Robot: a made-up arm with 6 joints. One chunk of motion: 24 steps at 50 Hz.
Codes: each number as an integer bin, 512 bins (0 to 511) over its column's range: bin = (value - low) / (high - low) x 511, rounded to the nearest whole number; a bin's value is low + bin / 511 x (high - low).
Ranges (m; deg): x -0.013..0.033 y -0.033..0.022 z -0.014..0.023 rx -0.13..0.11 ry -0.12..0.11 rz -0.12..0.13
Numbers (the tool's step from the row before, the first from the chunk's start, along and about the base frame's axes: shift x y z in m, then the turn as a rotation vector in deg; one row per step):
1: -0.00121 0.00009 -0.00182 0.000 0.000 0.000
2: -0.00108 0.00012 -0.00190 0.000 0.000 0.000
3: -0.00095 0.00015 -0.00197 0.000 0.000 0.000
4: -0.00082 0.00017 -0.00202 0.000 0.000 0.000
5: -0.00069 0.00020 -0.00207 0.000 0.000 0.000
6: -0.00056 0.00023 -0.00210 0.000 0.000 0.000
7: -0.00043 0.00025 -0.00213 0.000 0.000 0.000
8: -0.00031 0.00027 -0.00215 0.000 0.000 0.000
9: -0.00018 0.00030 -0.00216 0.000 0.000 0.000
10: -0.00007 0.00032 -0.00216 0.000 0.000 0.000
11: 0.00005 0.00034 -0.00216 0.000 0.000 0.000
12: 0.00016 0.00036 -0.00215 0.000 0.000 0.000
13: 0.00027 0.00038 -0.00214 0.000 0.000 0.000
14: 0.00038 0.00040 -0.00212 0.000 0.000 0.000
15: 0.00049 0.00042 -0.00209 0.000 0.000 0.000
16: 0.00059 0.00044 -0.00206 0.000 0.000 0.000
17: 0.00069 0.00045 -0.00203 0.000 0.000 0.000
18: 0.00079 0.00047 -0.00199 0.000 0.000 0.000
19: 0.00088 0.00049 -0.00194 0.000 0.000 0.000
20: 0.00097 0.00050 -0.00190 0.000 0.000 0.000
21: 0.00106 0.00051 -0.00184 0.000 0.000 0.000
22: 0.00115 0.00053 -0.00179 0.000 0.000 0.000
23: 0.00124 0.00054 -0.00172 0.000 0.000 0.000
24: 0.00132 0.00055 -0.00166 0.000 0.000 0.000
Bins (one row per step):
1: 131 307 168 277 267 245
2: 132 308 167 277 267 245
3: 134 308 166 277 267 245
4: 135 308 165 277 267 245
5: 137 308 165 277 267 245
6: 138 309 164 277 267 245
7: 140 309 164 277 267 245
8: 141 309 164 277 267 245
9: 142 309 164 277 267 245
10: 144 310 164 277 267 245
11: 145 310 164 277 267 245
12: 146 310 164 277 267 245
13: 147 310 164 277 267 245
14: 149 310 164 277 267 245
15: 150 311 164 277 267 245
16: 151 311 165 277 267 245
17: 152 311 165 277 267 245
18: 153 311 166 277 267 245
19: 154 311 167 277 267 245
20: 155 311 167 277 267 245
21: 156 311 168 277 267 245
22: 157 312 169 277 267 245
23: 158 312 170 277 267 245
24: 159 312 170 277 267 245

